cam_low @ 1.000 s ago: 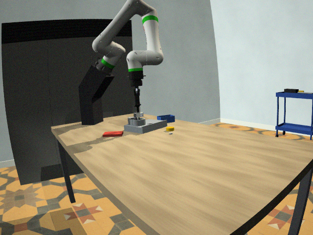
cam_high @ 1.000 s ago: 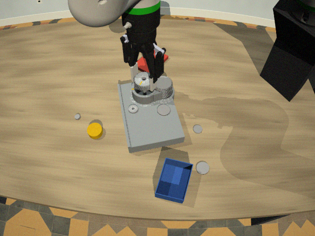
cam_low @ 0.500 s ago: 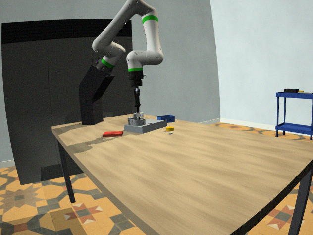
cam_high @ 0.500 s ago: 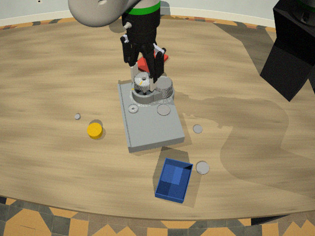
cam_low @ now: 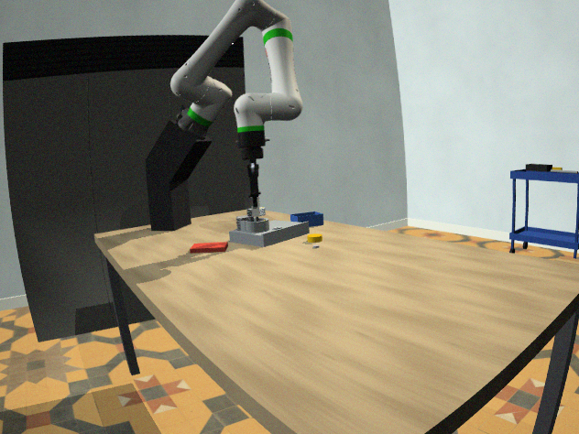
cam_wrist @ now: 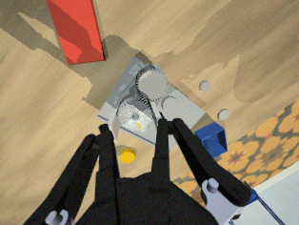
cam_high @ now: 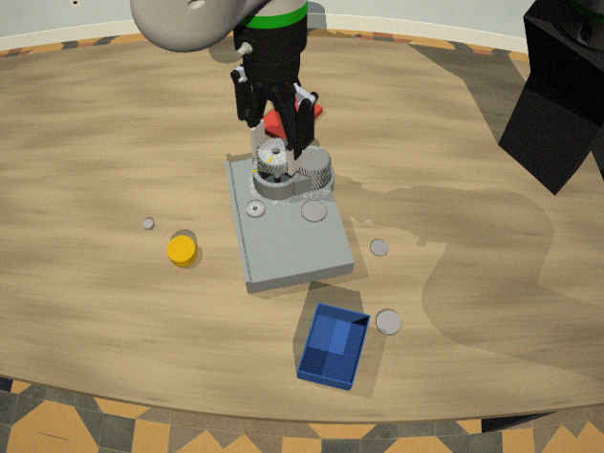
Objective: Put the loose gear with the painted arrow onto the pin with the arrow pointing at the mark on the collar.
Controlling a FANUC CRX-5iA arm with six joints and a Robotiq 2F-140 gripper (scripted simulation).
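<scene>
Now: the gear 2 cm below my hand. Round my hand: red block (19 cm to the right, 11 cm below); then yellow puck (14 cm to the left, 14 cm ahead, 11 cm below); then small grey disc (22 cm ahead, 12 cm below, 9 cm to the left).
</scene>
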